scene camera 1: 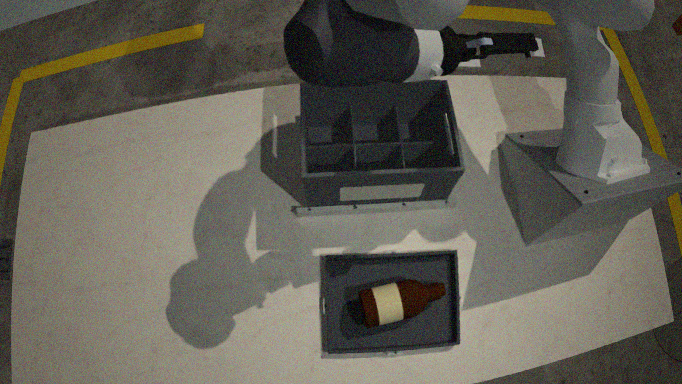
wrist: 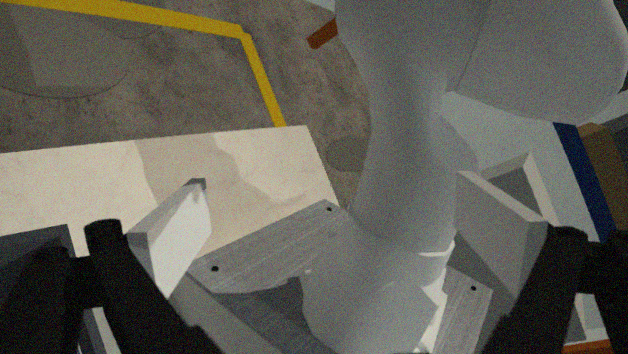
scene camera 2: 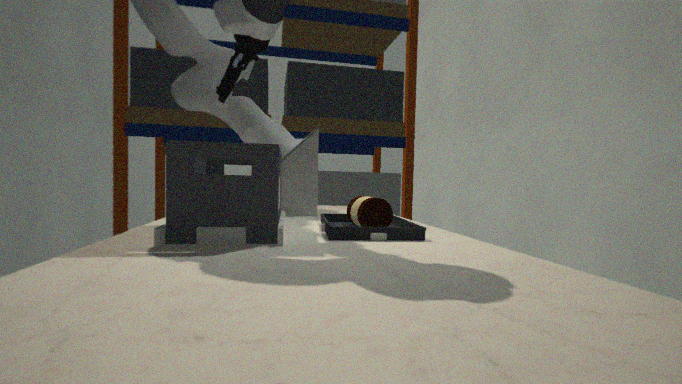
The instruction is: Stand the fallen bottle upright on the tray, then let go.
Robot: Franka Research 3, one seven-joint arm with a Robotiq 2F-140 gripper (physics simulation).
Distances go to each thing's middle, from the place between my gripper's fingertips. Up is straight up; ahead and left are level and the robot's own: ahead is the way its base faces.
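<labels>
Brown bottle (scene camera 1: 385, 304): my hand is far to the right of it, a good way short of it and far above it.
</labels>
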